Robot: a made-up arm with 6 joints.
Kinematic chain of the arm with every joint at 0, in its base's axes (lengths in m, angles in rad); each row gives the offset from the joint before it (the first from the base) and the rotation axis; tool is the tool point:
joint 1: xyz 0 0 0.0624 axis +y
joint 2: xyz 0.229 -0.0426 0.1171 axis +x
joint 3: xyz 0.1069 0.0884 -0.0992 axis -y
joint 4: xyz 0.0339 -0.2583 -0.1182 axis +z
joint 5: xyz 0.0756 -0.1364 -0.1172 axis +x
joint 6: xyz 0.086 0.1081 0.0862 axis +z
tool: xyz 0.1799 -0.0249 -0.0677
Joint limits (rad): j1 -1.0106..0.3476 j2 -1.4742..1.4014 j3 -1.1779..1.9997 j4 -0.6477..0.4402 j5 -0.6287..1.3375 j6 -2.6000..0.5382
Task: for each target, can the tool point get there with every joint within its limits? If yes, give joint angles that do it. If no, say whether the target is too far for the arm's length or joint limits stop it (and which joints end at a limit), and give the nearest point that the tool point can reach.
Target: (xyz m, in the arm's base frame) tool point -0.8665 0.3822 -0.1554
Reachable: no: joint limits stop it (at a limit: joint 1, joint 2, joint 3, joint 4, joint 5) | nearest point -0.0368 0.1570 -0.2739 | short by 0.868 m
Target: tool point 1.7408 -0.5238 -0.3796
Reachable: no: too far | nearest point 0.8180 -0.3276 -0.0714 | short by 0.992 m
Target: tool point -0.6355 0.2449 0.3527
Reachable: no: joint limits stop it (at a limit: joint 1, joint 2, joint 3, joint 5, joint 6) | nearest point -0.2911 0.1368 0.5455 | short by 0.409 m
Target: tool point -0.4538 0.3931 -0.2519
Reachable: no: joint limits stop it (at a limit: joint 1, joint 2, joint 3, joint 5) | nearest point -0.0197 0.2055 -0.2913 | short by 0.475 m
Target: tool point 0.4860 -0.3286 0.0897
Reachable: yes | joints -0.8050 0.3034 -0.0370 -0.5326 0.3670 -1.6832
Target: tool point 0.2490 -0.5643 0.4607
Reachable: yes | joints -0.1859 -1.1519 -0.8664 -0.3513 -0.4128 -0.9409
